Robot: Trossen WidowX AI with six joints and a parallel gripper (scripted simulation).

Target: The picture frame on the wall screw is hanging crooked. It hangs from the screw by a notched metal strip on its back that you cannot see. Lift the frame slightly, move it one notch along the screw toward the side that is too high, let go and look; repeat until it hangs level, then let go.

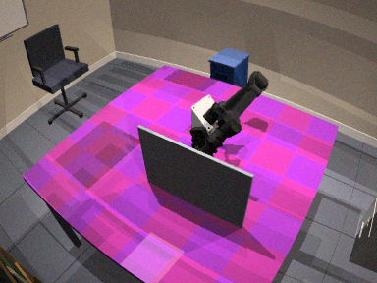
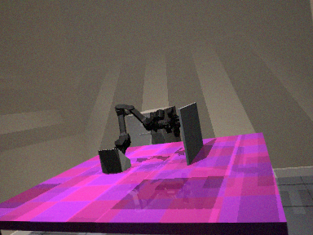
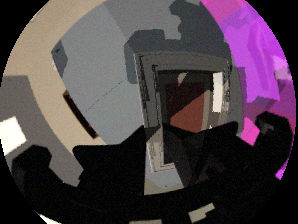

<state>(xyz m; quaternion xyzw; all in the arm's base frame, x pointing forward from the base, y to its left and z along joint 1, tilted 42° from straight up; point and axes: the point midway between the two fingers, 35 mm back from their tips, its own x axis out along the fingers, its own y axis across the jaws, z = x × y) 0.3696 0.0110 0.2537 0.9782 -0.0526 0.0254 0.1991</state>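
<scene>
Right now my gripper tip is 2 cm to the right of the picture frame and 5 cm above it. From my gripper tip the other things lie so: grey wall panel 2 cm ahead, 1 cm to the left, 6 cm below.
</scene>
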